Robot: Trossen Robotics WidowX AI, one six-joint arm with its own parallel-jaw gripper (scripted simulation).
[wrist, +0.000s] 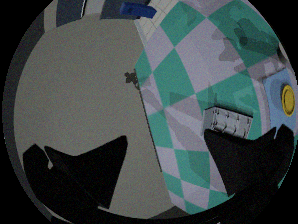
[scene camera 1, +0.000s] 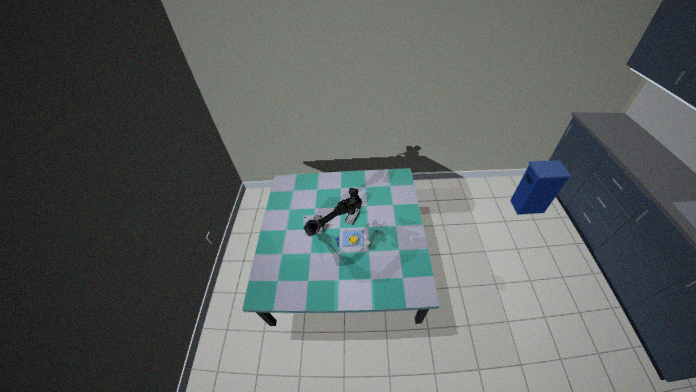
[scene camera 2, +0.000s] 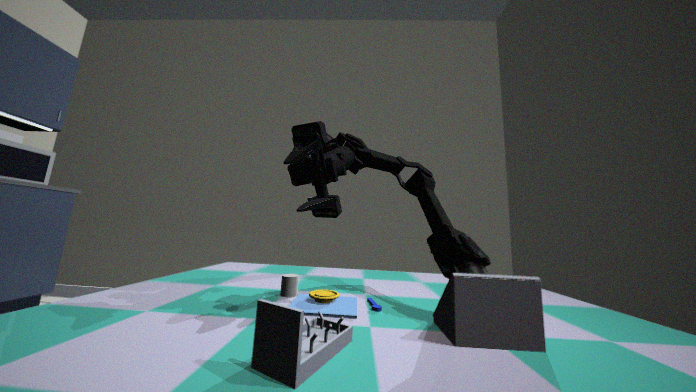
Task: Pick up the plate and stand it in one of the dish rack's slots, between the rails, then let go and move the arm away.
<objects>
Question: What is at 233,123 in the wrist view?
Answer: A grey dish rack.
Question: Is the gripper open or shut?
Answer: Open.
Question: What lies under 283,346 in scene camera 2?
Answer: A grey dish rack.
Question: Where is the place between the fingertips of the gripper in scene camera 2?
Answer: At 292,187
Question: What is the gripper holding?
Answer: Nothing.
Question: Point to a light blue mat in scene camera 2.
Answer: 346,307
</objects>
